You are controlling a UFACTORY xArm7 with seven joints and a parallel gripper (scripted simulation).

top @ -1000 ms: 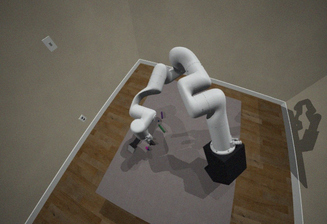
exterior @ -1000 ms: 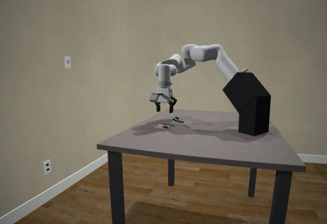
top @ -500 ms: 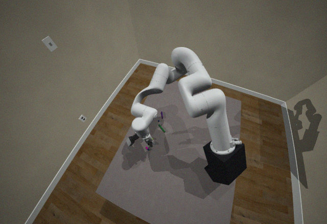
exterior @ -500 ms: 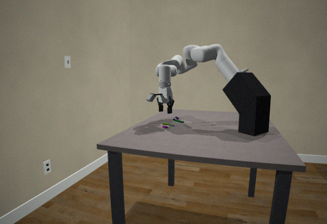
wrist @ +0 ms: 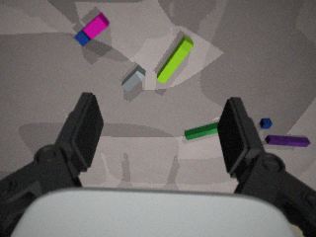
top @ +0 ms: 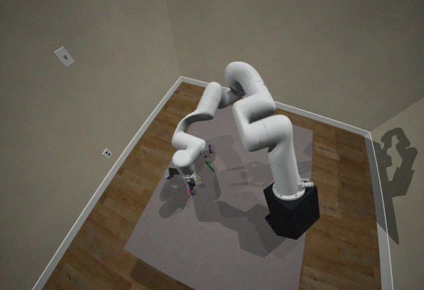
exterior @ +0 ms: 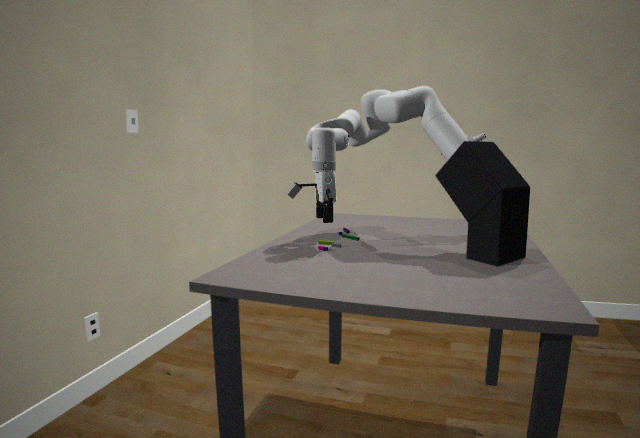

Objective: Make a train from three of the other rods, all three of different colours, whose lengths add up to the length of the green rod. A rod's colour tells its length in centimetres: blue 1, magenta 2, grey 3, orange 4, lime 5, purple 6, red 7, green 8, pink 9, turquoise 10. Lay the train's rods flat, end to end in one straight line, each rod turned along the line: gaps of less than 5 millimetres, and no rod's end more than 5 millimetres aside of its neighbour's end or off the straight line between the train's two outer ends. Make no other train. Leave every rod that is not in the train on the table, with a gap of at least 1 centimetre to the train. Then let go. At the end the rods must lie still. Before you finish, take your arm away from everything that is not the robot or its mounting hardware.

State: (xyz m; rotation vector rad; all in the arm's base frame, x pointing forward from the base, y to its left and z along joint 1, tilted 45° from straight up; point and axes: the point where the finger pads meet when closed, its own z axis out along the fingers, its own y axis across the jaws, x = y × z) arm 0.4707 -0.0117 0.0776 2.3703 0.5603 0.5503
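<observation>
The lime rod lies 1 cm to the right of my hand and 9 cm below it. The rest, counted from my hand: magenta rod 1 cm ahead, 6 cm to the left, 9 cm below; grey rod 4 cm behind, 2 cm to the left, 9 cm below; green rod 9 cm behind, 10 cm to the right, 9 cm below.
</observation>
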